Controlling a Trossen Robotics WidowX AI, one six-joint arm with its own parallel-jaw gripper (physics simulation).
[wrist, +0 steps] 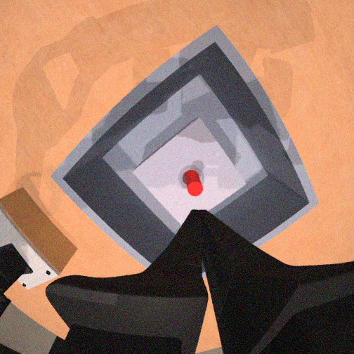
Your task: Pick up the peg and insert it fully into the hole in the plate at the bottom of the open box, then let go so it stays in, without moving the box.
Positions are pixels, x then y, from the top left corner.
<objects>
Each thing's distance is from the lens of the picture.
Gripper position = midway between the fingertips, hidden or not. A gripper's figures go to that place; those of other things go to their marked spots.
my gripper [197,215]: 10 cm
grey box [208,78]: 21 cm
</objects>
